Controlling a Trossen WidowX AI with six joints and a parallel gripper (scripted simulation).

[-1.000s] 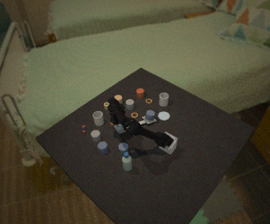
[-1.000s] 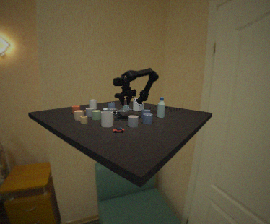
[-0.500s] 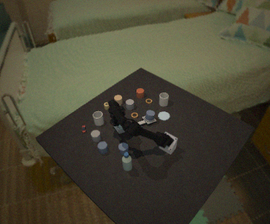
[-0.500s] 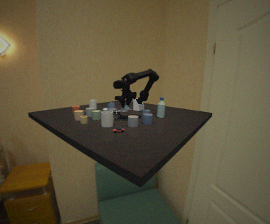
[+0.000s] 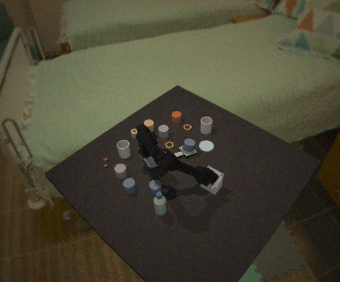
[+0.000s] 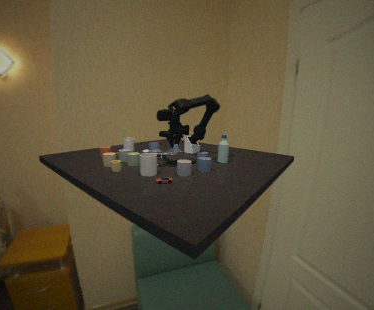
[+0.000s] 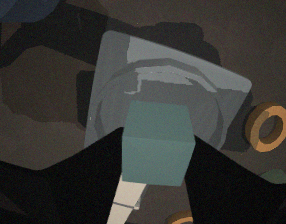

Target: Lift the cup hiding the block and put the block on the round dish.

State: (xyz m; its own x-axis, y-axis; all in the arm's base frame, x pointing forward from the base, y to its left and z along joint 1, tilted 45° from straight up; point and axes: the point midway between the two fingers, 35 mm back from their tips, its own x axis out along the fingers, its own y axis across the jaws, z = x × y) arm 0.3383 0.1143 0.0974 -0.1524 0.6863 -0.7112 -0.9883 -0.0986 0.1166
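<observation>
Now: gripper tip 380 mm to the left of the round pale blue dish, 100 mm past it and 90 mm above it. Also, from my gripper tip: blue cup: 130 mm behind, 120 mm to the left, 50 mm below; green cup: 200 mm ahead, 140 mm to the right, 50 mm below; teal block: 10 mm above.
</observation>
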